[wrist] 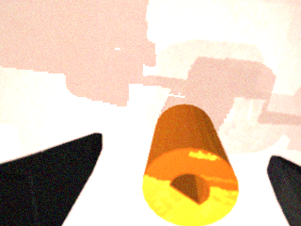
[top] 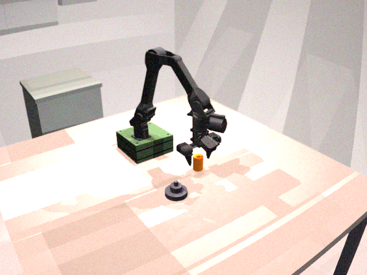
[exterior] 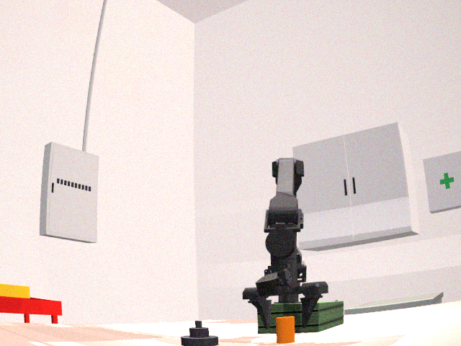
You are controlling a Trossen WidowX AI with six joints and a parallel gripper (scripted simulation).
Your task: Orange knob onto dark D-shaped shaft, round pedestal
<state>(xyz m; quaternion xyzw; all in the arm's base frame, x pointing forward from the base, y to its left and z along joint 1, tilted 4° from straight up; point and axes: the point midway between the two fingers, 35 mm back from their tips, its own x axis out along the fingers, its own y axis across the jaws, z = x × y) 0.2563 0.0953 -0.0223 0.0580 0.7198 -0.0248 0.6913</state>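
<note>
Right now the orange knob is right at my gripper tip. The rest, counted from my gripper tip: pedestal (180 mm to the right, 70 mm ahead).
</note>
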